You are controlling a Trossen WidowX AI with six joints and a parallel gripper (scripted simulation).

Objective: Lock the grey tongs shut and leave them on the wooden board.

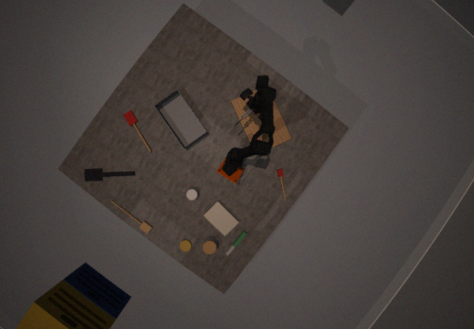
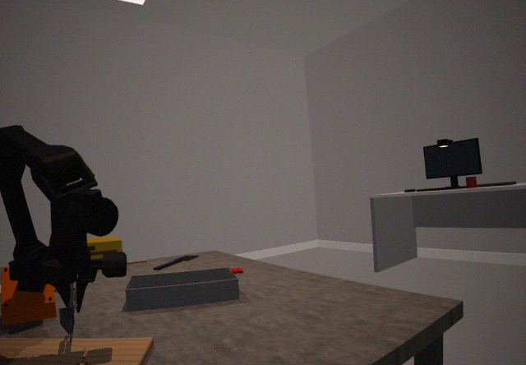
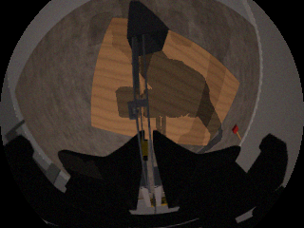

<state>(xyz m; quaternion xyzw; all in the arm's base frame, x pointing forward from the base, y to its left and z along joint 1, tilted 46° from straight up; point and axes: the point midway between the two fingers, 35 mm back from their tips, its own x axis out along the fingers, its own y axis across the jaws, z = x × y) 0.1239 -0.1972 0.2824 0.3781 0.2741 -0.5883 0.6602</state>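
The wooden board lies 70 mm behind my gripper tip, 10 mm to the right of it and 90 mm below it. Also, from my gripper tip: white puck 80 mm behind, 590 mm to the left, 80 mm below; then grey roasting tin 270 mm ahead, 310 mm to the left, 70 mm below; then cream block 300 mm behind, 580 mm to the left, 80 mm below.
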